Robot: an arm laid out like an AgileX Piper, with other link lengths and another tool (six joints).
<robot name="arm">
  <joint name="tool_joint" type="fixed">
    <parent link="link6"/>
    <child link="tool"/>
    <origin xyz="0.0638 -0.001 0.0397" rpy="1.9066 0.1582 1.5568"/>
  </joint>
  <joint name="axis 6" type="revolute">
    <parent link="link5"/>
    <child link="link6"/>
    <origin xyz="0.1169 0 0.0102" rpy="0 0 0"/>
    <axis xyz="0.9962 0 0.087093"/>
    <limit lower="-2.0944" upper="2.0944"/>
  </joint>
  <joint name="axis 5" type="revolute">
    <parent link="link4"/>
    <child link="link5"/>
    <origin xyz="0 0 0" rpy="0 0 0"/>
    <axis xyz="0 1 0"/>
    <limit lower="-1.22" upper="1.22"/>
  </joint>
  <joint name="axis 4" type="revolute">
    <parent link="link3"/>
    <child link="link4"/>
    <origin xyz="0.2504 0 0.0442" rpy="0 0 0"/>
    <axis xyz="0.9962 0 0.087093"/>
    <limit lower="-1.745" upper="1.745"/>
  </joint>
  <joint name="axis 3" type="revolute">
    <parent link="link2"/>
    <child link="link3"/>
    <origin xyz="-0.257 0 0.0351" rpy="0 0 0"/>
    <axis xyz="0 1 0"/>
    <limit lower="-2.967" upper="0"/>
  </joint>
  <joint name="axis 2" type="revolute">
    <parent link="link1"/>
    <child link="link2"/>
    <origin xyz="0 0 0" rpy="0 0 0"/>
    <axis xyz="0 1 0"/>
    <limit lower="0" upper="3.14"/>
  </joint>
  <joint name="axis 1" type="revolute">
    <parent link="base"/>
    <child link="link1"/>
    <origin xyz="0 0 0.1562" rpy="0 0 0"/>
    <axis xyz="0 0 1"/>
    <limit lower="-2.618" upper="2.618"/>
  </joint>
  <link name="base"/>
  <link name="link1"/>
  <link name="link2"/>
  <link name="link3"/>
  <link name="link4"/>
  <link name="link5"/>
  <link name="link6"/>
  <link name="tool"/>
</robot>
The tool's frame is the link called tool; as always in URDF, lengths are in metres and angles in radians.
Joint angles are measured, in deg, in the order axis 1, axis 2, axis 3, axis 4, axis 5, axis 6. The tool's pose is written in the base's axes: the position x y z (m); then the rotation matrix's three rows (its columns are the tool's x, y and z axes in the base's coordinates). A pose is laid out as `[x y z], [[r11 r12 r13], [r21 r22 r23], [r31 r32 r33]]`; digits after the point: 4 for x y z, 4 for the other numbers.
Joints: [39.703 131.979 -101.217 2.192 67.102 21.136]
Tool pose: [0.3567 0.2869 0.0476], [[-0.4496 0.7872 -0.4221], [0.8929 0.4083 -0.1895], [0.0232 -0.4621 -0.8865]]
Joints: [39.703 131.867 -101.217 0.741 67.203 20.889]
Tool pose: [0.3592 0.2839 0.0487], [[-0.4634 0.7877 -0.4060], [0.8861 0.4125 -0.2111], [0.0012 -0.4576 -0.8891]]
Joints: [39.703 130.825 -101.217 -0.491 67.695 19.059]
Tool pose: [0.3613 0.2826 0.0571], [[-0.4993 0.7787 -0.3800], [0.8663 0.4412 -0.2341], [-0.0147 -0.4461 -0.8949]]
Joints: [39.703 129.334 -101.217 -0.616 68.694 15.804]
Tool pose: [0.3603 0.2836 0.0685], [[-0.5481 0.7547 -0.3604], [0.8363 0.4876 -0.2508], [-0.0136 -0.4389 -0.8984]]
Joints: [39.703 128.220 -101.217 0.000 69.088 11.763]
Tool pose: [0.3584 0.2873 0.0771], [[-0.6024 0.7213 -0.3418], [0.7982 0.5439 -0.2590], [-0.0009 -0.4288 -0.9034]]
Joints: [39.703 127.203 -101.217 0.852 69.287 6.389]
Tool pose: [0.3559 0.2924 0.0851], [[-0.6705 0.6709 -0.3167], [0.7418 0.6143 -0.2690], [0.0140 -0.4153 -0.9096]]
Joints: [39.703 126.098 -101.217 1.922 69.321 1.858]
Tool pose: [0.3534 0.2977 0.0941], [[-0.7226 0.6262 -0.2928], [0.6907 0.6720 -0.2671], [0.0295 -0.3953 -0.9181]]
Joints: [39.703 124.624 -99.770 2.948 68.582 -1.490]
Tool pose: [0.3486 0.2999 0.0994], [[-0.7574 0.5912 -0.2771], [0.6516 0.7120 -0.2617], [0.0426 -0.3788 -0.9245]]
